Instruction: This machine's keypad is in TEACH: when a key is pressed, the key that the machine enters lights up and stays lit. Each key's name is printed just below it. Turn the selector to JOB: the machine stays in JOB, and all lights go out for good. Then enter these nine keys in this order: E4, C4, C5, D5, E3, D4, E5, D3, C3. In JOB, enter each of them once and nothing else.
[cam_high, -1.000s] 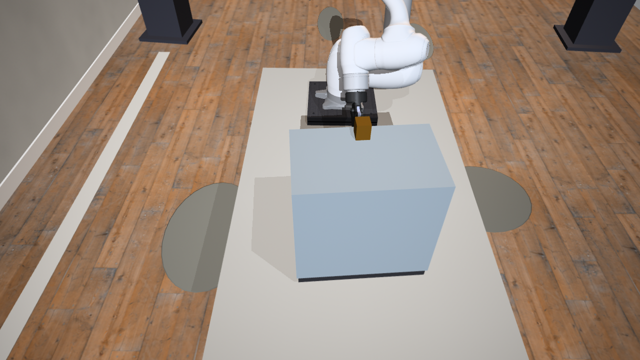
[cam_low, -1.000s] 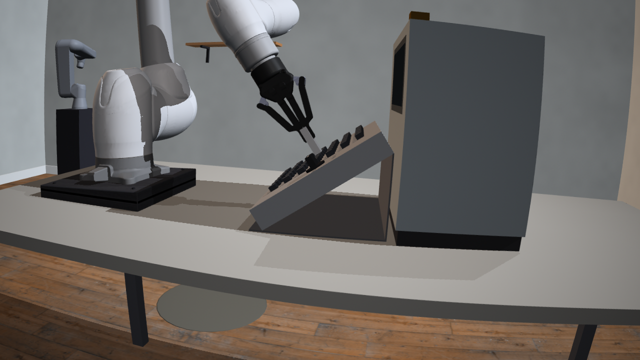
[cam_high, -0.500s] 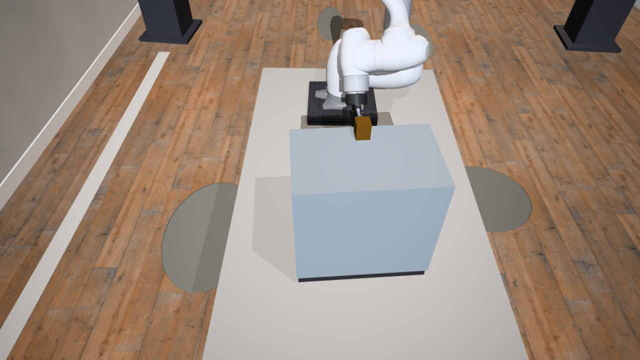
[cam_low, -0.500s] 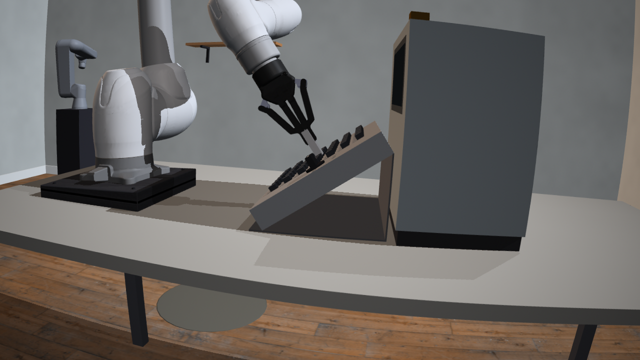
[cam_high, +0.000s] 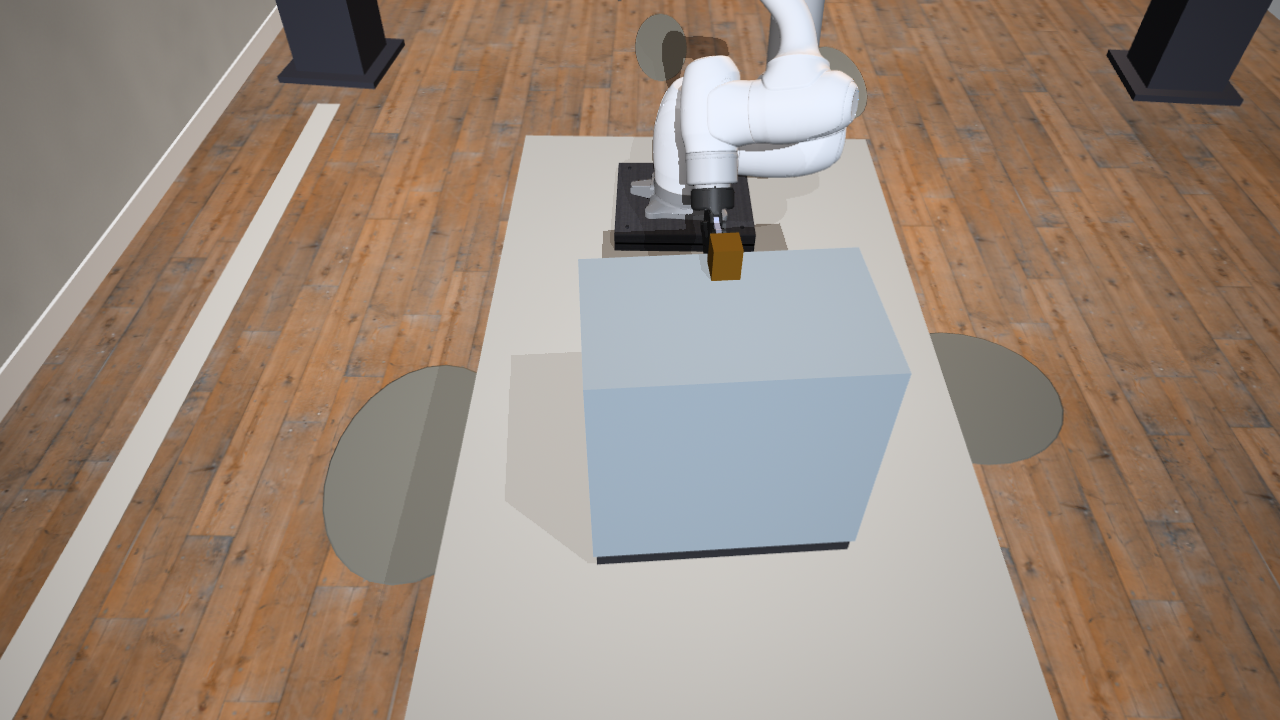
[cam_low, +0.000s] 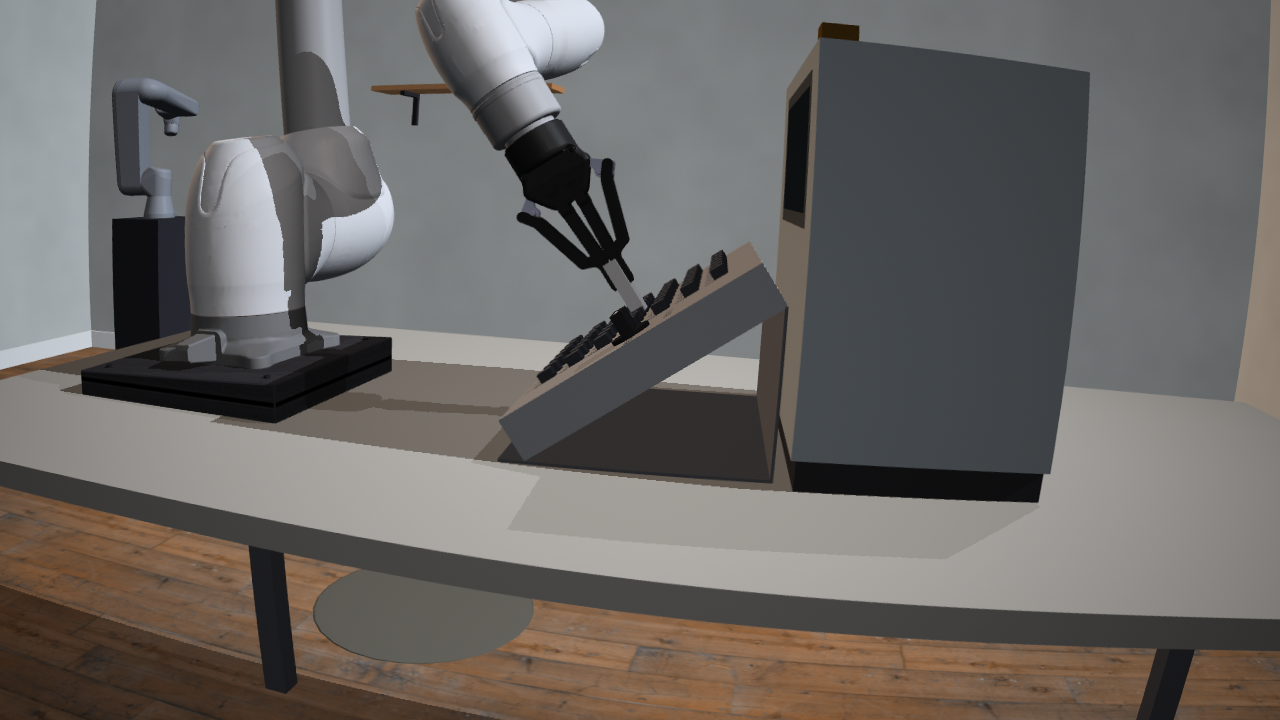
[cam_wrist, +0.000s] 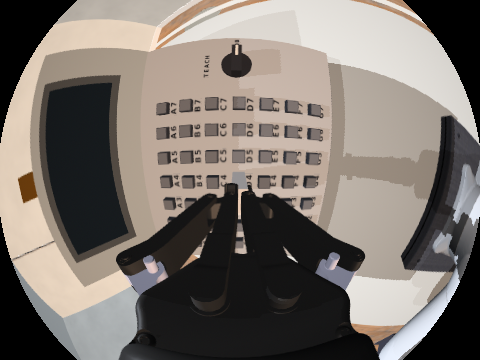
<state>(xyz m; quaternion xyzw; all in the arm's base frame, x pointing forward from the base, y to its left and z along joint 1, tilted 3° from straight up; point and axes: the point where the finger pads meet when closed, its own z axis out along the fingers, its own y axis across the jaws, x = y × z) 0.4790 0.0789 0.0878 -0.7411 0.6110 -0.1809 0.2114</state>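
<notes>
The key lies 40 mm below my hand, 30 mm to the left of it and 20 mm behind it. Also, from my hand: black selector knob: 160 mm to the right, 50 mm ahead, 20 mm below; then sloped keypad panel: 60 mm below, 50 mm ahead, 40 mm to the right.
</notes>
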